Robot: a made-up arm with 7 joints. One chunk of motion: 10 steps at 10 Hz.
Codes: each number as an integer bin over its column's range. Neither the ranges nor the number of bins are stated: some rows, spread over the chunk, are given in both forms.
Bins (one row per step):
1: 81 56 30 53 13 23 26
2: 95 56 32 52 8 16 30
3: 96 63 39 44 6 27 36
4: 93 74 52 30 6 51 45
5: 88 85 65 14 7 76 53
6: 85 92 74 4 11 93 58
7: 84 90 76 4 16 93 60
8: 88 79 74 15 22 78 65
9: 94 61 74 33 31 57 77
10: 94 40 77 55 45 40 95
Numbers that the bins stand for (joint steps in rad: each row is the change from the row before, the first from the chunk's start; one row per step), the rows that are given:
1: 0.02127 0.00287 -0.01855 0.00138 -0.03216 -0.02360 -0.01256
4: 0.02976 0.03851 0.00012 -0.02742 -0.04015 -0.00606 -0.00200
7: 0.02339 0.07018 0.02048 -0.05999 -0.02874 0.02024 0.00633
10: 0.03046 -0.02881 0.02133 0.00389 0.00436 -0.01295 0.02578
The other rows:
2: 0.03117 0.00287 -0.01685 0.00013 -0.03787 -0.02798 -0.01033
3: 0.03188 0.01673 -0.01091 -0.00989 -0.04015 -0.02109 -0.00700
5: 0.02622 0.06028 0.01115 -0.04746 -0.03901 0.00960 0.00244
6: 0.02410 0.07414 0.01879 -0.05999 -0.03444 0.02024 0.00522
8: 0.02622 0.04840 0.01879 -0.04621 -0.02189 0.01085 0.00911
9: 0.03046 0.01277 0.01879 -0.02367 -0.01162 -0.00230 0.01578

